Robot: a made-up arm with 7 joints.
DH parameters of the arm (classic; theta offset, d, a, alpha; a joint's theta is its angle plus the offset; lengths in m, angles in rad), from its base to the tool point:
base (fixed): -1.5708 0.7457 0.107 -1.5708
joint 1: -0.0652 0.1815 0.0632 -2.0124
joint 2: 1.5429 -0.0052 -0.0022 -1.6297
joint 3: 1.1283 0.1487 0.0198 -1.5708
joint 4: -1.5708 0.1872 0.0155 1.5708
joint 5: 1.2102 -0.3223 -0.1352 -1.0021
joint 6: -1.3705 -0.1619 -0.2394 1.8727
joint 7: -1.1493 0 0.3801 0
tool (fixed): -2.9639 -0.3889 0 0
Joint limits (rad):
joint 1: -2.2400..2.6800
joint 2: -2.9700..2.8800
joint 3: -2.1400..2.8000
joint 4: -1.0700..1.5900
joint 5: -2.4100..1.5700
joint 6: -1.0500..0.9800
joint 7: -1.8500..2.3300
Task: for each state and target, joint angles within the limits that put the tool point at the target. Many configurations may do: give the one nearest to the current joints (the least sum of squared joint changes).
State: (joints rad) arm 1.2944 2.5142 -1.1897 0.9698 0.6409 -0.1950 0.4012
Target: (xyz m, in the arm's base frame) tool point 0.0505 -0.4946 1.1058
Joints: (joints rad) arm 1.1243 2.4431 -0.8349 1.3632 1.1159 0.3084 0.8658
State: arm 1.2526 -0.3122 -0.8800 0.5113 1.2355 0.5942 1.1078
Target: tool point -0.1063 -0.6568 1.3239
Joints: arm 0.7996 -0.0490 -0.7808 -0.0416 1.0750 0.7572 0.4905
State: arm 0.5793 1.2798 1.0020 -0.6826 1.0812 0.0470 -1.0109
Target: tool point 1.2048 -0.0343 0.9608
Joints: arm 0.5164 0.5012 0.6336 -0.7809 1.2314 -0.1227 -0.4548
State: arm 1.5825 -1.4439 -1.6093 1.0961 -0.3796 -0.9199 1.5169
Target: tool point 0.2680 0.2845 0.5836
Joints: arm 2.2682 -2.0009 -1.8892 1.5448 -0.5039 -0.5431 0.8594
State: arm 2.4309 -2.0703 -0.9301 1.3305 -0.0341 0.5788 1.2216
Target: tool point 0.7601 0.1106 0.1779
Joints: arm 2.3656 -1.9272 -0.9577 0.6763 -0.0334 0.6357 0.4024
